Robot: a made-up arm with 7 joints. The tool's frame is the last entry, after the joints.
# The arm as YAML. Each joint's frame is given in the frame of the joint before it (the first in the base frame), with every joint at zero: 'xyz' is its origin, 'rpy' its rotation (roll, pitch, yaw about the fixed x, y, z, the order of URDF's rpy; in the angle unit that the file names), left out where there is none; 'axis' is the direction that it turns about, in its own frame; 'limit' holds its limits. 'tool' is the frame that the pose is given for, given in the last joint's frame.
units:
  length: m
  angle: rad
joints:
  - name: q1
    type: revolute
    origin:
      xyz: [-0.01, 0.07, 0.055]
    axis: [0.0, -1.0, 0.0]
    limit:
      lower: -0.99
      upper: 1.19
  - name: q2
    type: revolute
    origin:
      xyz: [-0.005, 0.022, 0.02]
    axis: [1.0, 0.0, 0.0]
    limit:
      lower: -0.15
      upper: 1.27
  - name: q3
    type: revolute
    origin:
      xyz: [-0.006, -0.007, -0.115]
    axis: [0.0, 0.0, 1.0]
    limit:
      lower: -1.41
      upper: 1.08
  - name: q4
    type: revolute
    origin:
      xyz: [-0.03, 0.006, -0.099]
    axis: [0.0, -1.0, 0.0]
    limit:
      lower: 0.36
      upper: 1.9
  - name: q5
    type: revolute
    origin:
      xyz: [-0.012, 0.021, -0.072]
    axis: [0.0, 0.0, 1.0]
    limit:
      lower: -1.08
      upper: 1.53
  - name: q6
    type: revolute
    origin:
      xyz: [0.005, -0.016, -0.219]
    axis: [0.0, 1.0, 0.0]
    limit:
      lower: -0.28
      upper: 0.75
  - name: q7
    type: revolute
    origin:
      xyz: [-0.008, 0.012, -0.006]
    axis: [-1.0, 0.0, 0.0]
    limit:
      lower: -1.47
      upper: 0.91
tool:
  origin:
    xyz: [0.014, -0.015, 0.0]
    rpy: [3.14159, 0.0, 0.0]
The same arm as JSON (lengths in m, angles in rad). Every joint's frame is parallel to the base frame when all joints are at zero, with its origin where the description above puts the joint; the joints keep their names.
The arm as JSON. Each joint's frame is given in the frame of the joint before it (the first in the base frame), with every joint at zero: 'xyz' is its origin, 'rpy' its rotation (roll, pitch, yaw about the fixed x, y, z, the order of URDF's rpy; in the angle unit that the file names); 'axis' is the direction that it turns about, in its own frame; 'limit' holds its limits. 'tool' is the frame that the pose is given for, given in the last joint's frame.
{"units": {"length": "m", "angle": "rad"}, "joints": [{"name": "q1", "type": "revolute", "origin": {"xyz": [-0.01, 0.07, 0.055], "rpy": [0.0, 0.0, 0.0]}, "axis": [0.0, -1.0, 0.0], "limit": {"lower": -0.99, "upper": 1.19}}, {"name": "q2", "type": "revolute", "origin": {"xyz": [-0.005, 0.022, 0.02], "rpy": [0.0, 0.0, 0.0]}, "axis": [1.0, 0.0, 0.0], "limit": {"lower": -0.15, "upper": 1.27}}, {"name": "q3", "type": "revolute", "origin": {"xyz": [-0.006, -0.007, -0.115], "rpy": [0.0, 0.0, 0.0]}, "axis": [0.0, 0.0, 1.0], "limit": {"lower": -1.41, "upper": 1.08}}, {"name": "q4", "type": "revolute", "origin": {"xyz": [-0.03, 0.006, -0.099], "rpy": [0.0, 0.0, 0.0]}, "axis": [0.0, -1.0, 0.0], "limit": {"lower": 0.36, "upper": 1.9}}, {"name": "q5", "type": "revolute", "origin": {"xyz": [-0.012, 0.021, -0.072], "rpy": [0.0, 0.0, 0.0]}, "axis": [0.0, 0.0, 1.0], "limit": {"lower": -1.08, "upper": 1.53}}, {"name": "q6", "type": "revolute", "origin": {"xyz": [0.005, -0.016, -0.219], "rpy": [0.0, 0.0, 0.0]}, "axis": [0.0, 1.0, 0.0], "limit": {"lower": -0.28, "upper": 0.75}}, {"name": "q7", "type": "revolute", "origin": {"xyz": [-0.008, 0.012, -0.006], "rpy": [0.0, 0.0, 0.0]}, "axis": [-1.0, 0.0, 0.0], "limit": {"lower": -1.47, "upper": 0.91}}], "tool": {"origin": {"xyz": [0.014, -0.015, 0.0], "rpy": [3.1416, 0.0, 0.0]}}}
